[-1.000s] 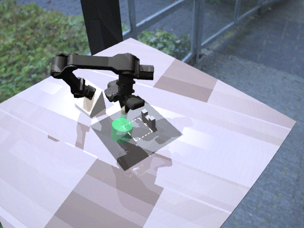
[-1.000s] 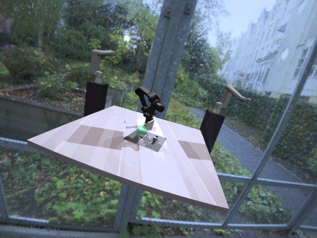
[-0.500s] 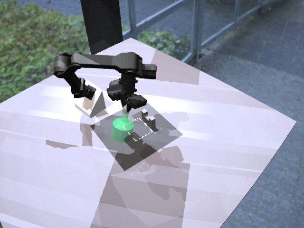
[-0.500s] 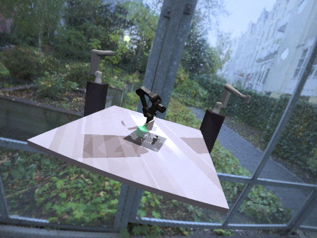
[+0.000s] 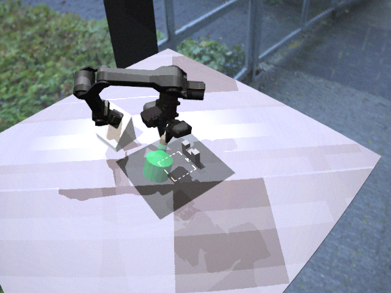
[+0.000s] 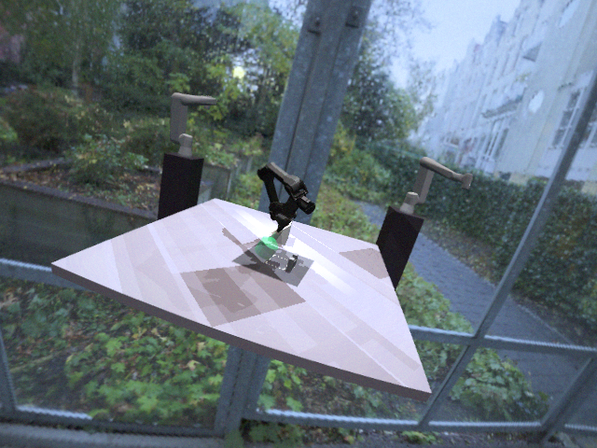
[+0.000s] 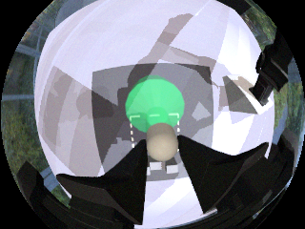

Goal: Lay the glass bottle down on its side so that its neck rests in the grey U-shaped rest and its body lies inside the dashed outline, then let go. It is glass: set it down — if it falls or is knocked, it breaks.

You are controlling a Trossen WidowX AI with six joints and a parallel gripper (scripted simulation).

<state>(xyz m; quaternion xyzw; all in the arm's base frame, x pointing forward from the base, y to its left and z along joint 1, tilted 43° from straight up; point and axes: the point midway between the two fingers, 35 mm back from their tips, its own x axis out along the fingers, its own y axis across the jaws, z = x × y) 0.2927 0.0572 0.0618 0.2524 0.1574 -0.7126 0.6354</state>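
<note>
My gripper tip is now 10 mm short of the mat, 20 mm to the right of it and 150 mm above it. From my gripper tip the other things lie so: glass bottle: 20 mm to the right, 50 mm below.
</note>
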